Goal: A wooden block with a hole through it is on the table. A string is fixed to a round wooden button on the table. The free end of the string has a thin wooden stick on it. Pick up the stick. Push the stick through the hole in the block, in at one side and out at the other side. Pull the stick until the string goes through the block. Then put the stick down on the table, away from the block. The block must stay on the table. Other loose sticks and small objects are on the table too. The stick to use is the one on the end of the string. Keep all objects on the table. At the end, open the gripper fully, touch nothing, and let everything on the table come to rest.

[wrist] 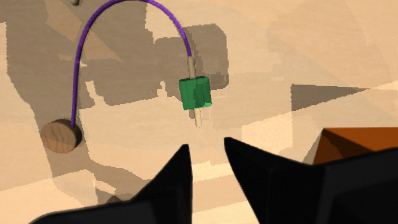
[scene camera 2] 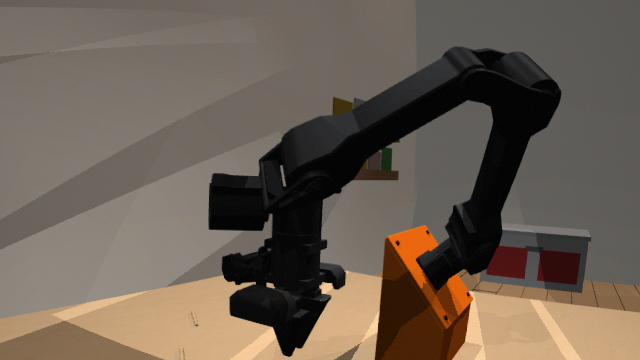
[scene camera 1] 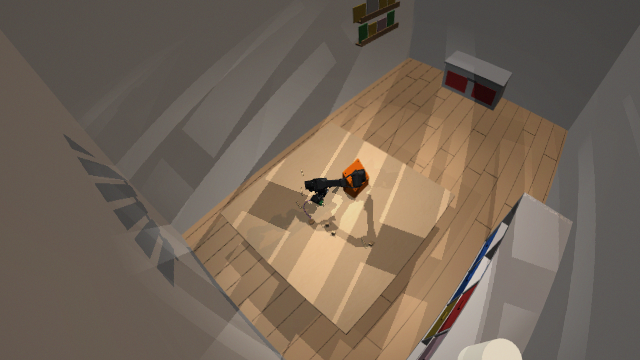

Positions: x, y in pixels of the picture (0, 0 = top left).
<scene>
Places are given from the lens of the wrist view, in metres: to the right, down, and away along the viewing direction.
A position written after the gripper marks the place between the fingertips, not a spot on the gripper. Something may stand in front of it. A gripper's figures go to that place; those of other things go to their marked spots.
gripper [wrist: 206, 146]: 0.01, 0.02, 0.11
green block [wrist: 195, 93]: 0.00, -0.02, 0.15
round wooden button [wrist: 58, 136]: -0.16, 0.03, 0.17
The marked spots on the round wooden button and the green block are 0.16 m apart.
</scene>
